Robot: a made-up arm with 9 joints.
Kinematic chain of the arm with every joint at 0, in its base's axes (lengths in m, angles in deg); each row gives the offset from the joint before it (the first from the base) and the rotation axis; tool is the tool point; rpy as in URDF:
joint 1: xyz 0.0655 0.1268 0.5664 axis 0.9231 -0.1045 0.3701
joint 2: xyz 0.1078 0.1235 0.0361 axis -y
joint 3: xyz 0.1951 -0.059 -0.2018 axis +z
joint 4: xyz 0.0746 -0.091 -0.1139 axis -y
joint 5: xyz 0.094 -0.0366 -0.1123 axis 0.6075 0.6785 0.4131
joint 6: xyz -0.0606 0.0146 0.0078 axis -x
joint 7: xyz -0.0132 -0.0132 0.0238 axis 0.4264 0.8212 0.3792
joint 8: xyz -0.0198 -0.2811 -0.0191 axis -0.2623 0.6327 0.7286
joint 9: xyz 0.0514 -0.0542 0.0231 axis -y
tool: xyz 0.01 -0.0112 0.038 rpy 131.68 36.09 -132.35
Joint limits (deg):
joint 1: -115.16..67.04
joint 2: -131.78..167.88
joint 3: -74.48..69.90
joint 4: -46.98..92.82
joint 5: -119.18..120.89
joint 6: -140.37..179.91
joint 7: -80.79..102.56
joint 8: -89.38..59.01
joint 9: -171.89..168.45
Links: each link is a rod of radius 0.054 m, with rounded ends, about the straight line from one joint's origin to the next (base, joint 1, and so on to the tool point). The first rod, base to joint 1, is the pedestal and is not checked.
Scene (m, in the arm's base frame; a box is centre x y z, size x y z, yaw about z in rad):
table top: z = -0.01
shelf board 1: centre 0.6 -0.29 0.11 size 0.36 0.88 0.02 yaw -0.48
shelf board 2: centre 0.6 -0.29 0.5 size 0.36 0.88 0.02 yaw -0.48
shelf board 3: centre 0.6 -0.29 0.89 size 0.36 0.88 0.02 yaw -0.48
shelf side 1: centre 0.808 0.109 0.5 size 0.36 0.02 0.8 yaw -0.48
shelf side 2: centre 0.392 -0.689 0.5 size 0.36 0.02 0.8 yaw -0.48
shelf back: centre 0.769 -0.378 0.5 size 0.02 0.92 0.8 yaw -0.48
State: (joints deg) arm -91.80 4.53 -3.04 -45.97 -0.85 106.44 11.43 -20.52 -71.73
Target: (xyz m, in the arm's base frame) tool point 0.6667 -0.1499 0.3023
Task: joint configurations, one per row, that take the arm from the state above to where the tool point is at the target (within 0.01 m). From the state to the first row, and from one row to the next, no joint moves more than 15 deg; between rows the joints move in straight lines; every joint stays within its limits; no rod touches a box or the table.
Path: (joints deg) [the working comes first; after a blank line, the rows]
Joints at the target: -55.29 -0.89 26.28 -46.98 17.26 115.96 15.92 -18.26 -70.50
Straight joint move there: touches shelf board 2.

1: -95.84 -1.91 -4.88 -46.17 -6.66 99.55 -2.43 -28.52 -65.07
2: -99.89 -8.36 -6.72 -46.37 -12.46 92.67 -16.29 -36.52 -58.42
3: -103.93 -14.80 -8.56 -46.58 -18.27 85.78 -30.15 -44.52 -51.76
4: -107.98 -21.24 -10.40 -46.78 -24.07 78.89 -44.00 -52.52 -45.10
5: -112.02 -27.69 -12.24 -46.98 -29.88 72.00 -57.86 -60.51 -38.45
6: -100.93 -23.45 1.44 -40.03 -22.44 83.50 -46.07 -52.99 -45.64
7: -89.83 -19.20 15.12 -33.08 -15.00 94.99 -34.28 -45.47 -52.82
8: -78.74 -14.96 28.80 -26.13 -7.56 106.49 -22.49 -37.94 -60.01
9: -67.65 -10.72 42.48 -19.18 -0.12 117.98 -10.70 -30.42 -67.20
10: -61.47 -5.81 34.38 -33.08 8.57 116.97 2.61 -24.34 -68.85
11: -55.29 -0.89 26.28 -46.98 17.26 115.96 15.92 -18.26 -70.50

